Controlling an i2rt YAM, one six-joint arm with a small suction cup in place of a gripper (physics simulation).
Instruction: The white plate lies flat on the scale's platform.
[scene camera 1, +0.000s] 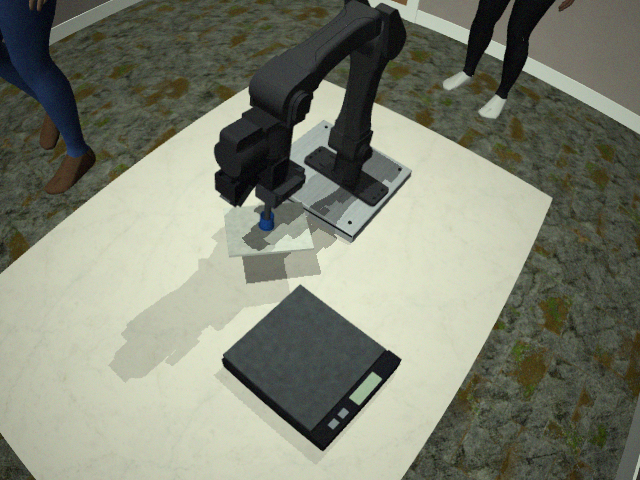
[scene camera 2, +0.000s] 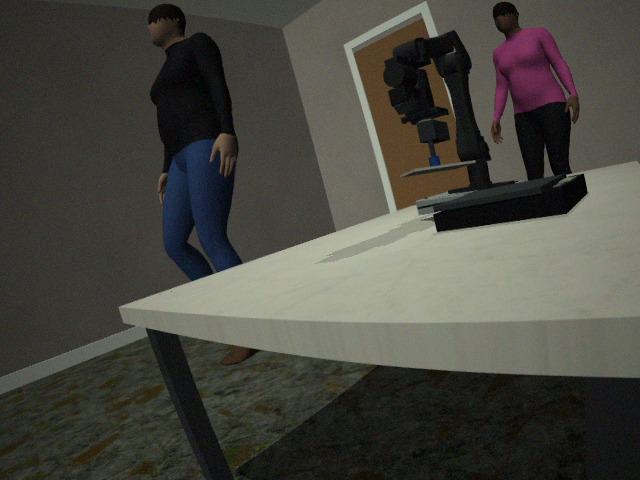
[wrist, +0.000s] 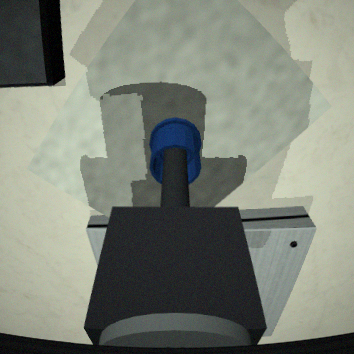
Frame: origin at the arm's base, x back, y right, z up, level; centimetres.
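Seen in the pictures: end effector, tool point: (scene camera 1: 266, 229) (scene camera 2: 436, 172) (wrist: 174, 132); arm's base, origin of the base link: (scene camera 1: 345, 176) (scene camera 2: 481, 189).
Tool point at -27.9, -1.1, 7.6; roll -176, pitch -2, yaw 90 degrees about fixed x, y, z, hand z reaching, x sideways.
Note:
Offsets run from my tool point to a thing's top centre, as dx, dy, dz. Level surfaces: height alone.
The white plate @(-0.2, -0.4, +1.7) (scene camera 1: 294, 242) (scene camera 2: 454, 165) (wrist: 240, 65) hangs nearly level in the air from my suction gripper, with its shadow on the table below it. My gripper's blue cup (scene camera 1: 266, 222) (scene camera 2: 434, 161) (wrist: 175, 145) sits on the plate's upper face, near its middle. The black scale @(-12.5, -21.3, -6.1) (scene camera 1: 305, 356) (scene camera 2: 511, 201) (wrist: 22, 45) lies on the table, apart from the plate, with its grey platform bare. In the wrist view a corner part of the scale shows at the upper left.
The arm's metal base plate (scene camera 1: 382, 165) (wrist: 280, 260) lies behind the plate on the table @(dz -10.6) (scene camera 1: 439, 248) (scene camera 2: 361, 294). The scale's display @(-11.0, -31.6, -6.6) (scene camera 1: 366, 388) is on the side away from the arm. Two people stand beyond the table's edges.

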